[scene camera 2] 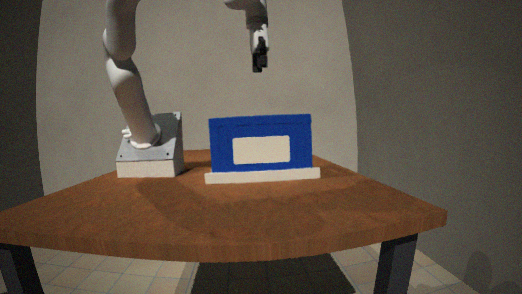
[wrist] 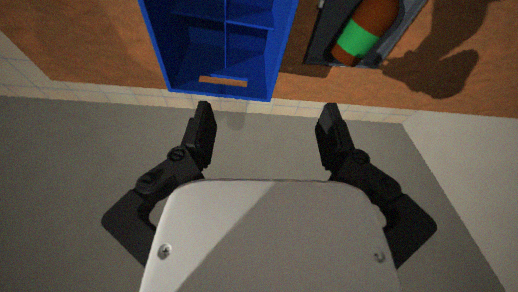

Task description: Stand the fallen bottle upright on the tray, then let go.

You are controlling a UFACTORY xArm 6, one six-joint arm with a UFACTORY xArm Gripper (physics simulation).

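You'd find my gripper in scene camera 2, and it's there in the wrist view as well. On my gripper, (scene camera 2: 259, 60) and (wrist: 189, 130) are the same spot.
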